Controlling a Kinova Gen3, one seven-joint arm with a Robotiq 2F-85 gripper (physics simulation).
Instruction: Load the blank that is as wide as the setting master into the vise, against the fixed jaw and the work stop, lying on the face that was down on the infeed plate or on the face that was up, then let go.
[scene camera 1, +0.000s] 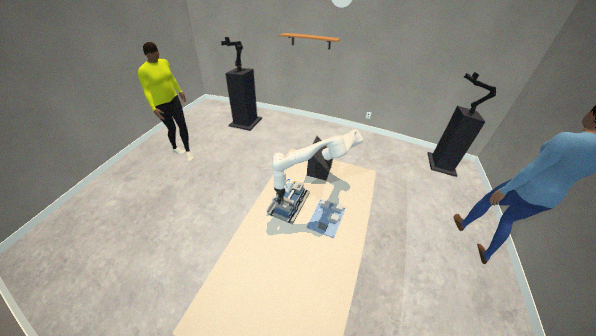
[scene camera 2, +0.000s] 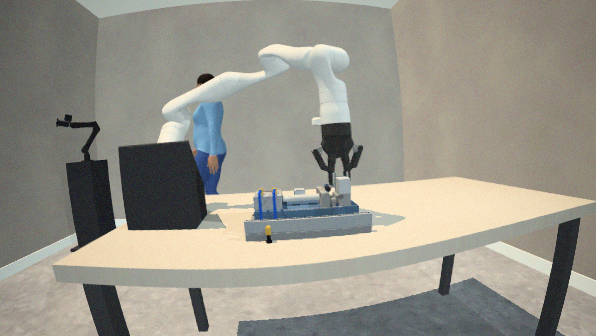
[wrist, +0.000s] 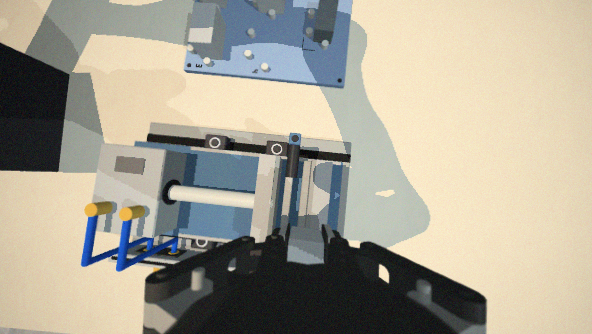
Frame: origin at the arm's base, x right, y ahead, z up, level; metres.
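Seen in the pictures: gripper, fingertip midpoint: (scene camera 1: 281, 202) (scene camera 2: 340, 186) (wrist: 305, 234); arm's base, origin of the base link: (scene camera 1: 326, 155) (scene camera 2: 163, 174).
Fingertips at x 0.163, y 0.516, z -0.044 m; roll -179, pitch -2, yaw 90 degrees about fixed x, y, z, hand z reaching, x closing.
Observation:
Offsets run from my fingertips to a thing's top centre.
My gripper (scene camera 1: 280, 198) (scene camera 2: 340, 175) (wrist: 305, 234) points down and is shut on a light grey blank @[dz +0.027, dx +0.027, dy -0.003 m] (scene camera 2: 343, 185) (wrist: 306, 246). It holds the blank over the jaw end of the vise @[dz -0.006, dx -0.023, dy -0.088 m] (scene camera 2: 310, 212) (wrist: 220, 170). In the wrist view the moving jaw (wrist: 265, 195) is left of the work stop @[dz -0.009, dx -0.069, dy -0.014 m] (wrist: 293, 162), a dark rod with a blue end, and the fixed jaw (wrist: 320, 192) is to its right. The fingers hide part of the gap, and contact between blank and jaws cannot be told. The blue infeed plate @[dz -0.097, dx -0.302, dy -0.058 m] (scene camera 1: 332, 231) (wrist: 290, 62) carries grey blocks @[dz -0.061, dx -0.266, dy -0.147 m] (wrist: 207, 32) and a dark block @[dz -0.072, dx -0.294, dy +0.029 m] (wrist: 325, 22).
Blue handles with yellow tips (wrist: 97, 209) (wrist: 131, 213) rise at the vise's screw end. A black wedge-shaped block (scene camera 1: 320, 165) (scene camera 2: 160, 185) (wrist: 32, 115) stands by the arm's base. A person in yellow (scene camera 1: 160, 82) and one in blue (scene camera 1: 565, 165) (scene camera 2: 209, 127) stand away from the table.

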